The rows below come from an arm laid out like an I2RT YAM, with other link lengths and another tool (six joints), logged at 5 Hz.
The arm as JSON. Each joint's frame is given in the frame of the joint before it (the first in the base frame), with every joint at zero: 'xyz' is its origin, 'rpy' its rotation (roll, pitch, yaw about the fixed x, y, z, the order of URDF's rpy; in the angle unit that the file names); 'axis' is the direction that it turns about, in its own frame. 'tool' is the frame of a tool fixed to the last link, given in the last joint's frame.
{
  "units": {
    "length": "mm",
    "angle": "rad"
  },
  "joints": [
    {
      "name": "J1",
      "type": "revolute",
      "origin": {
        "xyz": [
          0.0,
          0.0,
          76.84
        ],
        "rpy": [
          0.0,
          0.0,
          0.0
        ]
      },
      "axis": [
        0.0,
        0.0,
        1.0
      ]
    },
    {
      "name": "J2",
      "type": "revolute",
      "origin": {
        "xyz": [
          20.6,
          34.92,
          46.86
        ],
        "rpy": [
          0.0,
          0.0,
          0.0
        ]
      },
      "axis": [
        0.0,
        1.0,
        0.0
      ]
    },
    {
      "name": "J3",
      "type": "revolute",
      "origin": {
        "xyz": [
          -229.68,
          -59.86,
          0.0
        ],
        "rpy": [
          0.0,
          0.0,
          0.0
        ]
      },
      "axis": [
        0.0,
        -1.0,
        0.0
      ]
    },
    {
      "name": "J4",
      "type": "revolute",
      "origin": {
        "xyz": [
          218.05,
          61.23,
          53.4
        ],
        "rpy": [
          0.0,
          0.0,
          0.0
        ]
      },
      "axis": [
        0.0,
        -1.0,
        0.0
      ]
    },
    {
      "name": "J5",
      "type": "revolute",
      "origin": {
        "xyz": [
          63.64,
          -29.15,
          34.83
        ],
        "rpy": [
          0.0,
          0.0,
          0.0
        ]
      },
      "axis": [
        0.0,
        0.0,
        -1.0
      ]
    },
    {
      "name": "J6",
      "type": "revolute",
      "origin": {
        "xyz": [
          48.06,
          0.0,
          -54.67
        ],
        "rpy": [
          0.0,
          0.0,
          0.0
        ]
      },
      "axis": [
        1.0,
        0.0,
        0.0
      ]
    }
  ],
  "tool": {
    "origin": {
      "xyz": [
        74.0,
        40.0,
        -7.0
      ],
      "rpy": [
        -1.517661,
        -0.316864,
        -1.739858
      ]
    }
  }
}
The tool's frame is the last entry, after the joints.
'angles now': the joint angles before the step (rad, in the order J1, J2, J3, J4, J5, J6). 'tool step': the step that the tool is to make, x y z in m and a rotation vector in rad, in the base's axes. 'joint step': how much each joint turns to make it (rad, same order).
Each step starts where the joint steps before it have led.
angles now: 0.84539, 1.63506, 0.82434, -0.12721, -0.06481, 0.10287
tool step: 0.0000, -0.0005, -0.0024, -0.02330, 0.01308, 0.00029
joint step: 0.00084, 0.01579, 0.01805, -0.02855, 0.00493, -0.00284
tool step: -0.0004, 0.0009, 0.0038, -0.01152, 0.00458, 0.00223
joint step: 0.00469, -0.00262, 0.02328, -0.03759, 0.00484, -0.00033
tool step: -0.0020, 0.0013, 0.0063, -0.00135, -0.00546, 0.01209
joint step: 0.00835, -0.01587, 0.01542, -0.02905, 0.00204, -0.00592
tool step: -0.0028, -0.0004, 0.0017, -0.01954, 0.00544, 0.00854
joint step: 0.00878, -0.00250, 0.01572, -0.03683, 0.00725, -0.00456
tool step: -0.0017, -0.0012, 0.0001, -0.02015, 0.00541, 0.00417
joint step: 0.00472, 0.00136, 0.01157, -0.02929, 0.00775, -0.00431
